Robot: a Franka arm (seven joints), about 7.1 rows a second.
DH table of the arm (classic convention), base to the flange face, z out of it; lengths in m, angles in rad. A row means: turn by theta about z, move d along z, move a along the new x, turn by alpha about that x. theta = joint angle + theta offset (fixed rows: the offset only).
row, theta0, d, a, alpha
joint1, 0, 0.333, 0, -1.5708
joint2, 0, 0, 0, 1.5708
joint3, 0, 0.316, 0.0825, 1.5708
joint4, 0, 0, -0.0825, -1.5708
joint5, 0, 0.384, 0, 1.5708
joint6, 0, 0, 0.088, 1.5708
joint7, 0, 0.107, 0, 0
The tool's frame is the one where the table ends.
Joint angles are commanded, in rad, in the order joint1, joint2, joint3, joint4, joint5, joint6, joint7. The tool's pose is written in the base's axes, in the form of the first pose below.
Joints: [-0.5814 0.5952 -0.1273 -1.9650 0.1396 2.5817 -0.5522]
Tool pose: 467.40 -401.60 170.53 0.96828 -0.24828 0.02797 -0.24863 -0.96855 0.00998
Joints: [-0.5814 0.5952 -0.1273 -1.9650 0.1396 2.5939 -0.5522]
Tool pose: 468.28 -402.51 171.65 0.96799 -0.24806 0.03835 -0.24882 -0.96841 0.01637
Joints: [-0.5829 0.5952 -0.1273 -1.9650 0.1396 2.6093 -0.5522]
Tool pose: 468.76 -404.36 173.09 0.96711 -0.24911 0.05145 -0.25058 -0.96779 0.02444
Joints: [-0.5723 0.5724 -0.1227 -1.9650 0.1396 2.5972 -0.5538]
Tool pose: 476.85 -398.23 185.77 0.97032 -0.23335 0.06347 -0.23520 -0.97167 0.02323
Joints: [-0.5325 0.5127 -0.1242 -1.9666 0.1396 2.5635 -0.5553]
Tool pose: 495.60 -380.97 218.91 0.97707 -0.19326 0.08936 -0.19620 -0.98024 0.02532
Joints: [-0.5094 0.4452 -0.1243 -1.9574 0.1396 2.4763 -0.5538]
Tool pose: 506.23 -368.29 256.17 0.98148 -0.17057 0.08724 -0.17171 -0.98513 0.00570
